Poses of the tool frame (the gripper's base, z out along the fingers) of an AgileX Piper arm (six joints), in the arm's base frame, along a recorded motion.
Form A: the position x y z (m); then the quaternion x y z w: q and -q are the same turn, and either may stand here.
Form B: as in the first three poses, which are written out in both.
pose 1, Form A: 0.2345 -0.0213 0.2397 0.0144 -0.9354 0.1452 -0.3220
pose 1, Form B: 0.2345 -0.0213 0.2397 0.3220 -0.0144 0.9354 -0.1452
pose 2, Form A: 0.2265 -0.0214 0.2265 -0.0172 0.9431 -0.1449 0.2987
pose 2, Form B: 0.2265 -0.0214 0.2265 0.2987 -0.0172 0.9431 -0.1449
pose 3, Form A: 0.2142 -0.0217 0.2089 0.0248 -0.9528 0.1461 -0.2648
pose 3, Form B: 0.2142 -0.0217 0.2089 0.2648 -0.0248 0.9528 -0.1461
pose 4, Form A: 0.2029 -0.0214 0.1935 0.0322 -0.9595 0.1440 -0.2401
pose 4, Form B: 0.2029 -0.0214 0.1935 0.2401 -0.0322 0.9595 -0.1440
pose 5, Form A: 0.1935 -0.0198 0.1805 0.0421 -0.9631 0.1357 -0.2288
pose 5, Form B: 0.1935 -0.0198 0.1805 0.2288 -0.0421 0.9631 -0.1357
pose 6, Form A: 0.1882 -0.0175 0.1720 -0.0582 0.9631 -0.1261 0.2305
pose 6, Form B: 0.1882 -0.0175 0.1720 0.2305 -0.0582 0.9631 -0.1261
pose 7, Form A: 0.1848 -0.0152 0.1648 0.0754 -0.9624 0.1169 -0.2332
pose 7, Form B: 0.1848 -0.0152 0.1648 0.2332 -0.0754 0.9624 -0.1169
